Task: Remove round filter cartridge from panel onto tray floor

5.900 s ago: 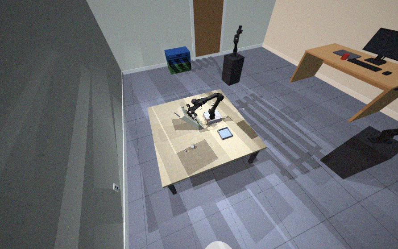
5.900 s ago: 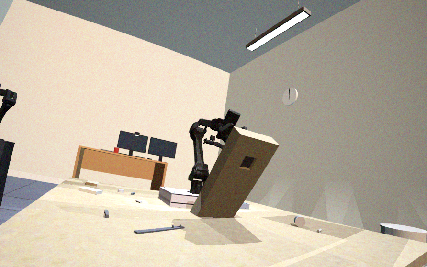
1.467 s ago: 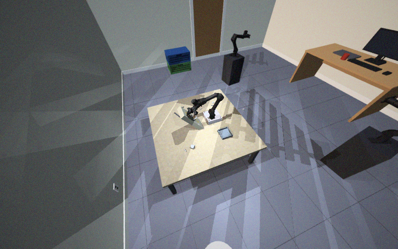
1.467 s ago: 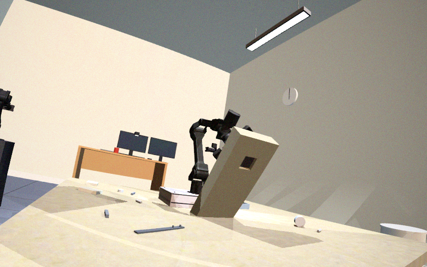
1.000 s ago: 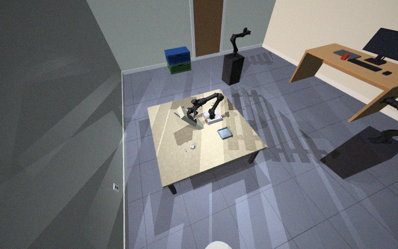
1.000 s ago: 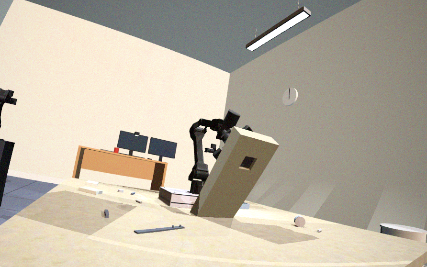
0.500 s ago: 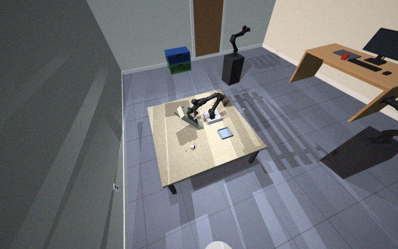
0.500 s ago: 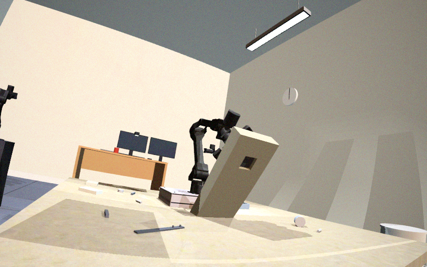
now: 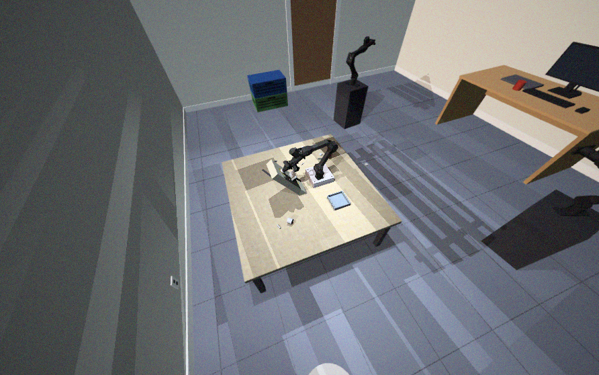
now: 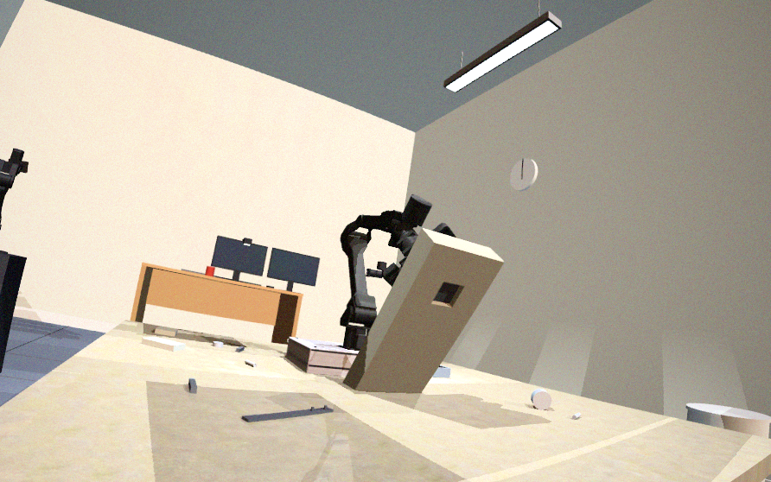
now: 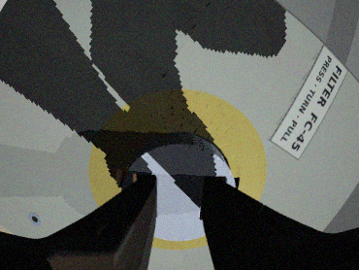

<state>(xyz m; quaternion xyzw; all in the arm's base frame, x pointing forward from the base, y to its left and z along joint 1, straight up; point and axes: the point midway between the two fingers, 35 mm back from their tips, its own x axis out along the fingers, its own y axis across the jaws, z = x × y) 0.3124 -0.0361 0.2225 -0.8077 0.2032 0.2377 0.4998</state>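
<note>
The service panel lies 9 cm below my gripper tip and 3 cm behind it. Round my gripper tip: round filter cartridge 1 cm ahead; blue-floored tray 37 cm behind, 33 cm to the left, 26 cm below.
</note>
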